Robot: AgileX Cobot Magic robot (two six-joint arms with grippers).
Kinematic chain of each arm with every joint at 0, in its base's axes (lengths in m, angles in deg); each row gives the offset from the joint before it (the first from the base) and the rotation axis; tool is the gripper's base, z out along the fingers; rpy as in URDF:
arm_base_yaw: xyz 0 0 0.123 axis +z
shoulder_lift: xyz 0 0 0 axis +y
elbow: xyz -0.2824 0 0.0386 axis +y
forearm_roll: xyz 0.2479 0 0.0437 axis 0.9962 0 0.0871
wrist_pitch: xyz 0 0 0 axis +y
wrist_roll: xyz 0.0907 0 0.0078 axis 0.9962 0 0.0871
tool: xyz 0 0 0 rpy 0 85 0
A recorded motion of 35 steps. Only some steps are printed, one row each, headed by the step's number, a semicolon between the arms.
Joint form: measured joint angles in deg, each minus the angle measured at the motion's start. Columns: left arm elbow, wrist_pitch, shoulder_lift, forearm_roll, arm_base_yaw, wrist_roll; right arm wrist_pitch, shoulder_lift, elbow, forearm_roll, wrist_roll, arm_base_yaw.
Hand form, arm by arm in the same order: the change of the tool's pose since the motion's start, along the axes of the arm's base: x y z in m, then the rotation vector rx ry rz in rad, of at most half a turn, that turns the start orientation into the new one. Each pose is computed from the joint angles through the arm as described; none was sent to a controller.
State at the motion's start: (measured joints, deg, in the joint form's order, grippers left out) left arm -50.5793 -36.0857 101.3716 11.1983 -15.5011 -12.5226; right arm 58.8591 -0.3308 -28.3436 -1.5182 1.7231 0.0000
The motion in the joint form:
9: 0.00 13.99 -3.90 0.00 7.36 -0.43; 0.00 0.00 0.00 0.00 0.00 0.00
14: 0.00 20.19 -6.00 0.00 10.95 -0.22; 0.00 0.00 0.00 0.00 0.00 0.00
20: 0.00 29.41 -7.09 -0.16 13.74 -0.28; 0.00 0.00 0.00 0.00 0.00 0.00
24: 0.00 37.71 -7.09 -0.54 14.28 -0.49; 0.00 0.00 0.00 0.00 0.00 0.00
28: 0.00 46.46 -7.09 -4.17 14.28 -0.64; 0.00 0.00 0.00 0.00 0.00 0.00
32: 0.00 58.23 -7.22 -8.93 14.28 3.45; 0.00 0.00 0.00 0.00 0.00 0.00
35: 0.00 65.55 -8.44 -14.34 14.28 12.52; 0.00 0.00 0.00 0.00 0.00 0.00
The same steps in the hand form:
9: 0.0002 0.0520 0.0038 0.0604 0.1635 0.1643; 0.0000 0.0000 0.0000 0.0000 0.0000 0.0000
14: -0.0038 0.0768 0.0080 0.0843 0.2307 0.2414; 0.0000 0.0000 0.0000 0.0000 0.0000 0.0000
20: -0.0110 0.0971 0.0019 0.1165 0.3685 0.3134; 0.0000 0.0000 0.0000 0.0000 0.0000 0.0000
24: -0.0185 0.1030 -0.0085 0.1449 0.5099 0.3450; 0.0000 0.0000 0.0000 0.0000 0.0000 0.0000
28: -0.0282 0.1047 -0.0183 0.1243 0.6706 0.3854; 0.0000 0.0000 0.0000 0.0000 0.0000 0.0000
32: -0.0437 0.1044 -0.0284 0.1546 0.8741 0.3787; 0.0000 0.0000 0.0000 0.0000 0.0000 0.0000
35: -0.0555 0.1008 -0.0269 0.2101 0.9689 0.2922; 0.0000 0.0000 0.0000 0.0000 0.0000 0.0000

